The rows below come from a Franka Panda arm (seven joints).
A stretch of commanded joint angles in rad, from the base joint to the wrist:
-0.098 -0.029 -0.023 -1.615 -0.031 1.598 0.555
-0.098 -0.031 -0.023 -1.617 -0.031 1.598 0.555
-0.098 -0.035 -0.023 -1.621 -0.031 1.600 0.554
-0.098 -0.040 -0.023 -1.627 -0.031 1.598 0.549
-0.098 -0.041 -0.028 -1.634 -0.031 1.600 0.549
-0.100 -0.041 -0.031 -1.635 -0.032 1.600 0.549
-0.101 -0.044 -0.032 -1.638 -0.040 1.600 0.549
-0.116 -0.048 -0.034 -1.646 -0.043 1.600 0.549
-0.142 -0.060 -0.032 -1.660 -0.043 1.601 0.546
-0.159 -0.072 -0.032 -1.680 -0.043 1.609 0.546
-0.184 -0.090 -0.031 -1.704 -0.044 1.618 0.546
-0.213 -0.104 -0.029 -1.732 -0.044 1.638 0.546
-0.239 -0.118 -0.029 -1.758 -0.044 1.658 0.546
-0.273 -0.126 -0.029 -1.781 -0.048 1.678 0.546
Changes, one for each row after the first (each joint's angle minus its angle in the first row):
0.000 -0.002 0.000 -0.002 0.000 0.000 0.000
0.000 -0.006 0.000 -0.006 0.000 0.002 -0.001
0.000 -0.011 0.000 -0.012 0.000 0.000 -0.006
0.000 -0.012 -0.005 -0.019 0.000 0.002 -0.006
-0.002 -0.012 -0.008 -0.020 -0.001 0.002 -0.006
-0.003 -0.015 -0.009 -0.023 -0.009 0.002 -0.006
-0.018 -0.019 -0.011 -0.031 -0.012 0.002 -0.006
-0.044 -0.031 -0.009 -0.045 -0.012 0.003 -0.009
-0.061 -0.043 -0.009 -0.065 -0.012 0.011 -0.009
-0.086 -0.061 -0.008 -0.089 -0.013 0.020 -0.009
-0.115 -0.075 -0.006 -0.117 -0.013 0.040 -0.009
-0.141 -0.089 -0.006 -0.143 -0.013 0.060 -0.009
-0.175 -0.097 -0.006 -0.166 -0.017 0.080 -0.009

